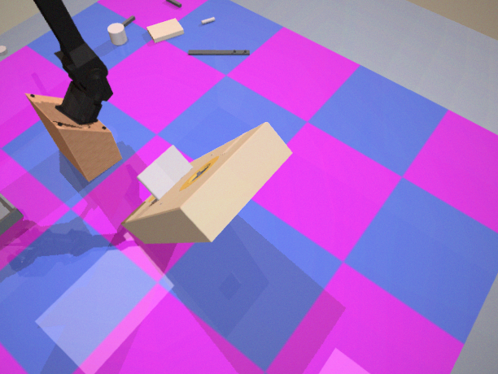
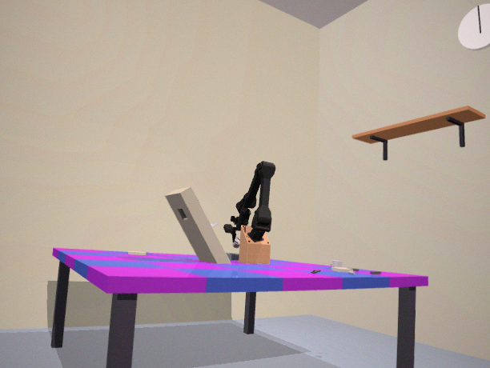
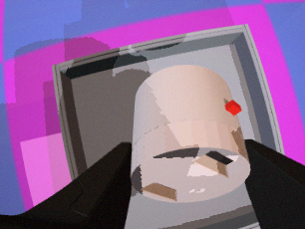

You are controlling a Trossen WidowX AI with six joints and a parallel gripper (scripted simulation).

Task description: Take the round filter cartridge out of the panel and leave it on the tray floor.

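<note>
Now: the round filter cartridge right at my gripper tip. The rest, counted from my gripper tip: grey tray 9 cm below; then service panel 41 cm ahead, 24 cm to the left, 6 cm above.
</note>
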